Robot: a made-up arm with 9 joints. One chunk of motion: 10 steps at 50 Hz.
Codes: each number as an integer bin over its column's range. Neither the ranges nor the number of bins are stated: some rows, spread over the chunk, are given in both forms.
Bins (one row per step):
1: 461 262 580 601 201 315 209 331 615
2: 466 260 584 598 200 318 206 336 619
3: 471 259 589 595 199 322 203 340 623
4: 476 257 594 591 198 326 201 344 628
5: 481 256 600 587 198 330 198 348 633
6: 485 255 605 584 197 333 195 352 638
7: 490 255 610 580 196 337 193 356 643
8: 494 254 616 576 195 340 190 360 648
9: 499 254 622 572 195 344 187 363 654
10: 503 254 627 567 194 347 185 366 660
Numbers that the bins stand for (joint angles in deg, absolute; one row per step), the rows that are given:
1: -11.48 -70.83 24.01 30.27 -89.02 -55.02 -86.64 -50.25 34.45
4: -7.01 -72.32 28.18 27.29 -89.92 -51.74 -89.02 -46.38 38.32
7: -2.83 -72.92 32.96 24.01 -90.52 -48.46 -91.41 -42.80 42.80
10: 1.04 -73.22 38.03 20.13 -91.11 -45.48 -93.80 -39.81 47.87
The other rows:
2: -9.99 -71.43 25.20 29.38 -89.32 -54.13 -87.53 -48.76 35.64
3: -8.50 -71.73 26.69 28.48 -89.62 -52.94 -88.43 -47.57 36.83
5: -5.52 -72.62 29.97 26.10 -89.92 -50.55 -89.92 -45.18 39.81
6: -4.32 -72.92 31.46 25.20 -90.22 -49.66 -90.81 -43.99 41.31
8: -1.64 -73.22 34.74 22.82 -90.81 -47.57 -92.30 -41.60 44.29
9: -0.15 -73.22 36.53 21.62 -90.81 -46.38 -93.20 -40.71 46.08

